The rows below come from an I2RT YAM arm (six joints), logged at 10 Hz.
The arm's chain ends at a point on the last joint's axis. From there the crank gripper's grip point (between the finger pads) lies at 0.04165 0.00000 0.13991 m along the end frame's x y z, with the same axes.
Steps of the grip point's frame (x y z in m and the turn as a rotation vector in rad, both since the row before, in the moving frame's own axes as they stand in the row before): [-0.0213 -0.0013 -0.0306 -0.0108 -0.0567 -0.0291]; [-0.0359 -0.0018 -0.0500 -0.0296 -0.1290 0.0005]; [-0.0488 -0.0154 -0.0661 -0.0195 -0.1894 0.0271]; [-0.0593 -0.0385 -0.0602 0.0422 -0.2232 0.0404]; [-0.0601 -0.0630 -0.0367 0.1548 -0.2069 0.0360]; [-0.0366 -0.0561 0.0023 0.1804 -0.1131 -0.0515]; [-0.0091 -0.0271 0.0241 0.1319 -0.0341 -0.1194]
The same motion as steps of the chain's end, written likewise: [-0.0133 -0.0017 -0.0327 -0.0108 -0.0567 -0.0291]; [-0.0176 -0.0060 -0.0541 -0.0296 -0.1290 0.0005]; [-0.0217 -0.0190 -0.0714 -0.0195 -0.1894 0.0271]; [-0.0274 -0.0335 -0.0659 0.0422 -0.2232 0.0404]; [-0.0310 -0.0419 -0.0407 0.1548 -0.2069 0.0360]; [-0.0199 -0.0289 0.0010 0.1804 -0.1131 -0.0515]; [-0.0029 -0.0040 0.0243 0.1319 -0.0341 -0.1194]
